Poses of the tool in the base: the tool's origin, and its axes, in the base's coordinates. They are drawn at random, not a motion.
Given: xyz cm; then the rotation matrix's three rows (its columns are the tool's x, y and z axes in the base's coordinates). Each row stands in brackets.
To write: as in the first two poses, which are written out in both.
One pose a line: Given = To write
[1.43, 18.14, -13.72], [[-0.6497, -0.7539, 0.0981], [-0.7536, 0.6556, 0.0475], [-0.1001, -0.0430, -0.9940]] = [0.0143, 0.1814, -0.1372], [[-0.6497, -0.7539, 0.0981], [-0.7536, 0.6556, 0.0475], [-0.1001, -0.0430, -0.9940]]
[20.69, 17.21, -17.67], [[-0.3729, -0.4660, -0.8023], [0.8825, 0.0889, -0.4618], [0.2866, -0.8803, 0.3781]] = [0.2069, 0.1721, -0.1767], [[-0.3729, -0.4660, -0.8023], [0.8825, 0.0889, -0.4618], [0.2866, -0.8803, 0.3781]]
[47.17, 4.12, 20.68], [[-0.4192, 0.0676, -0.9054], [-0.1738, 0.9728, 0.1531], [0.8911, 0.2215, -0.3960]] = [0.4717, 0.0412, 0.2068], [[-0.4192, 0.0676, -0.9054], [-0.1738, 0.9728, 0.1531], [0.8911, 0.2215, -0.3960]]
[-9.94, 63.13, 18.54], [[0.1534, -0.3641, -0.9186], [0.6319, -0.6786, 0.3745], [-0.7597, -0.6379, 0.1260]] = [-0.0994, 0.6313, 0.1854], [[0.1534, -0.3641, -0.9186], [0.6319, -0.6786, 0.3745], [-0.7597, -0.6379, 0.1260]]
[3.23, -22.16, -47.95], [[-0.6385, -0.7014, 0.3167], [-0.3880, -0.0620, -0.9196], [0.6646, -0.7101, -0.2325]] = [0.0323, -0.2216, -0.4795], [[-0.6385, -0.7014, 0.3167], [-0.3880, -0.0620, -0.9196], [0.6646, -0.7101, -0.2325]]
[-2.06, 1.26, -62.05], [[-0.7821, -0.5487, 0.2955], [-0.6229, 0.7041, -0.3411], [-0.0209, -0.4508, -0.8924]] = [-0.0206, 0.0126, -0.6205], [[-0.7821, -0.5487, 0.2955], [-0.6229, 0.7041, -0.3411], [-0.0209, -0.4508, -0.8924]]
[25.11, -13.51, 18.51], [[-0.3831, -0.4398, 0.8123], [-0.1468, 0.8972, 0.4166], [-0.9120, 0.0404, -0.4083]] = [0.2511, -0.1351, 0.1851], [[-0.3831, -0.4398, 0.8123], [-0.1468, 0.8972, 0.4166], [-0.9120, 0.0404, -0.4083]]
